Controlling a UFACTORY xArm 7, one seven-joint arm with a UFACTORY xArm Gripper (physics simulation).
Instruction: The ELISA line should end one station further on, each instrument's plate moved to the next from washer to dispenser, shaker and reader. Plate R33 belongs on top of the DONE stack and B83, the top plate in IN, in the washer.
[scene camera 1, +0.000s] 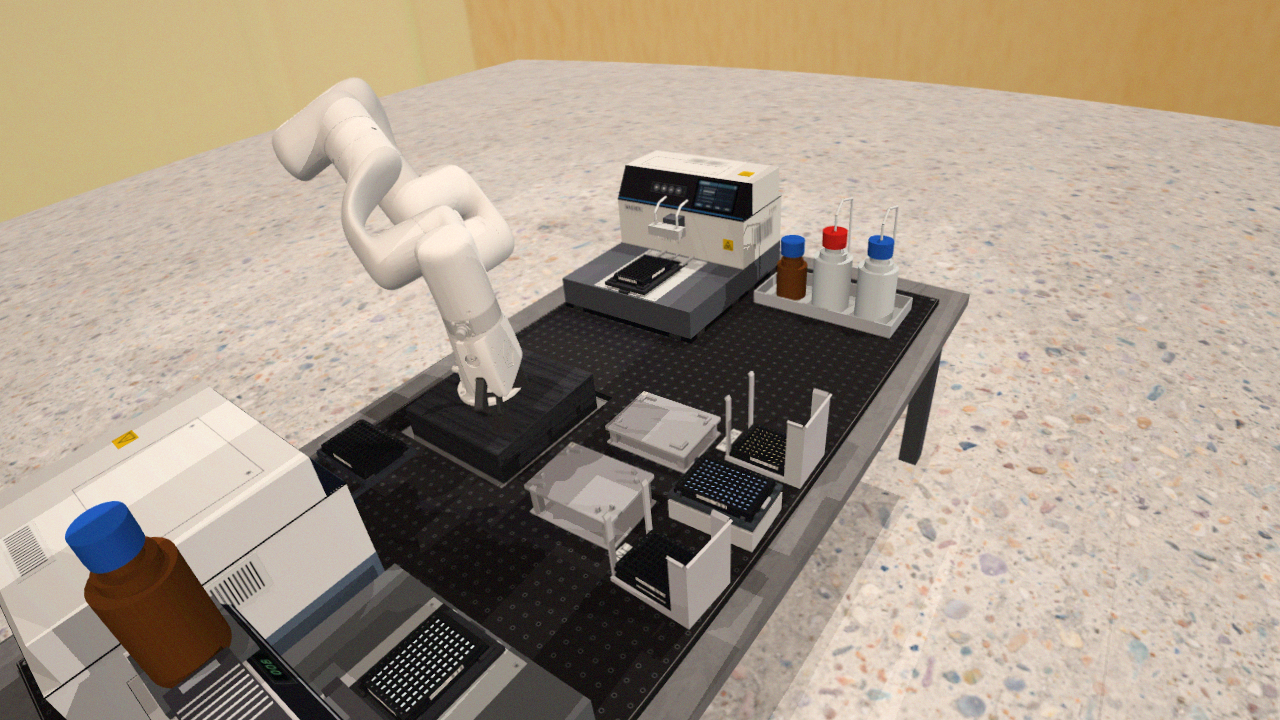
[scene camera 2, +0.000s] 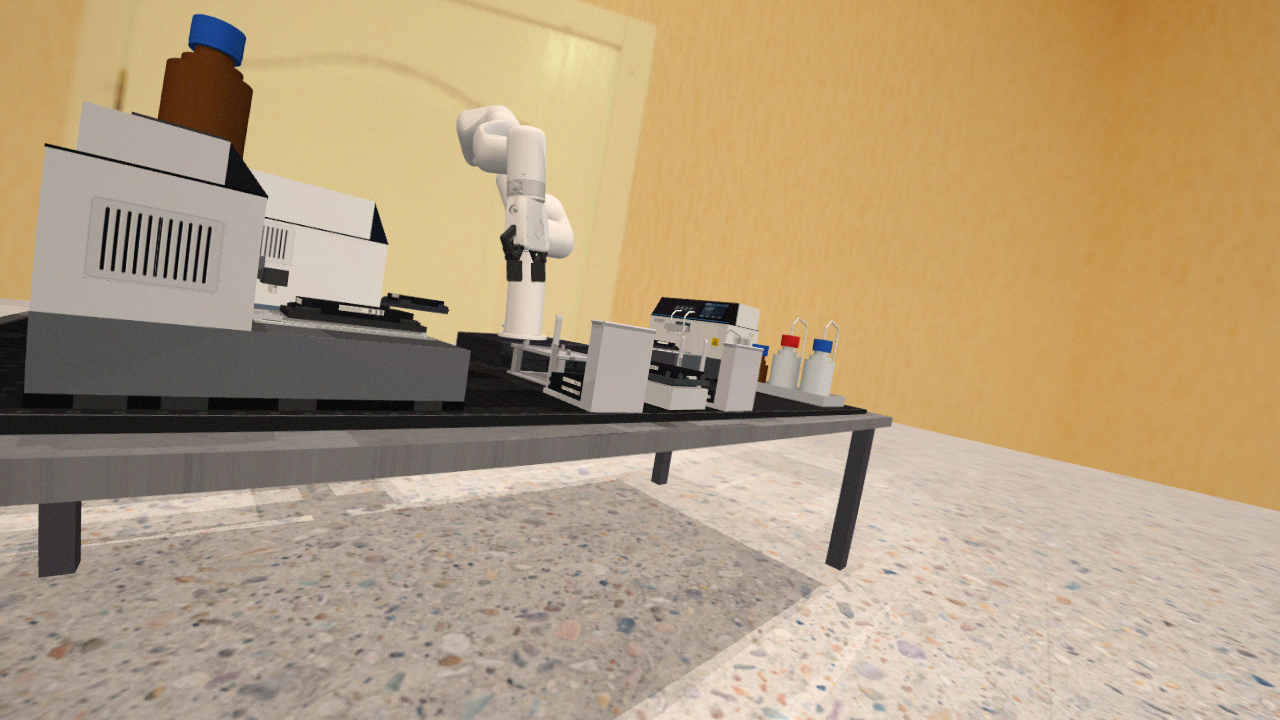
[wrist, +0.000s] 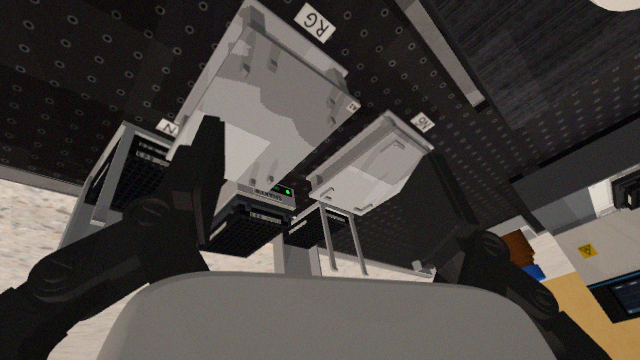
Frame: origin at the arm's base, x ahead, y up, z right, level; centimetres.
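Seen in the pictures: gripper, fingertip midpoint: (scene camera 1: 512, 407) (scene camera 2: 526, 281) (wrist: 323, 160); arm's base, link origin: (scene camera 2: 522, 337).
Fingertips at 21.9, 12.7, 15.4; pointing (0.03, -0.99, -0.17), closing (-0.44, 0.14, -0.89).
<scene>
Pixels of each thing's middle, then the offset from my fingertips to it, as dx, dy, dz. "*": a spot on its surface instead.
- washer, body centre: (scene camera 1: 673, 235) (scene camera 2: 680, 334) -16.6, -5.0, -75.7
- plate with white wells, body centre: (scene camera 1: 424, 664) (scene camera 2: 354, 310) +13.9, -9.5, +34.4
- blue-welled plate, body centre: (scene camera 1: 725, 485) (wrist: 243, 234) (scene camera 2: 662, 368) +29.1, -12.3, -11.5
- shaker, surface spot: (scene camera 2: 675, 396) * +36.1, -15.9, -7.3
- DONE rack, surface spot: (scene camera 1: 810, 438) (scene camera 2: 740, 366) * +37.2, -9.9, -24.7
- yellow-welled plate, body centre: (scene camera 1: 775, 450) (wrist: 313, 230) (scene camera 2: 712, 396) +30.4, -17.0, -27.3
- marked RG, body centre: (wrist: 265, 109) (scene camera 1: 585, 489) (scene camera 2: 554, 362) +8.9, -15.1, -3.2
- brown bottle, surface spot: (scene camera 1: 161, 608) (scene camera 2: 209, 83) * +6.3, +14.3, +51.4
My gripper (scene camera 1: 491, 410) (scene camera 2: 526, 268) (wrist: 323, 160) is open and empty, held above the table near the robot base. A black plate (scene camera 1: 642, 269) sits on the washer (scene camera 1: 702, 201) (scene camera 2: 707, 313). A plate with white wells (scene camera 1: 422, 664) is on the dispenser carrier. A blue-welled plate (scene camera 1: 726, 486) (wrist: 247, 229) lies on the shaker (scene camera 1: 716, 522) (scene camera 2: 675, 396). A black plate (scene camera 1: 362, 447) is on the reader's extended tray. The IN rack (scene camera 1: 702, 577) (scene camera 2: 619, 367) (wrist: 114, 175) holds black plates. The DONE rack (scene camera 1: 810, 438) (scene camera 2: 738, 376) holds a yellow-welled plate (scene camera 1: 760, 447). Plate names are unreadable.
Two pale stands, one marked RG (scene camera 1: 590, 492) (wrist: 295, 100) and another (scene camera 1: 664, 425) (wrist: 375, 170), stand between the base (scene camera 1: 537, 407) and the racks. A bottle tray (scene camera 1: 827, 315) is beside the washer. A brown bottle (scene camera 1: 161, 608) (scene camera 2: 207, 94) tops the dispenser. Both racks have upright posts.
</scene>
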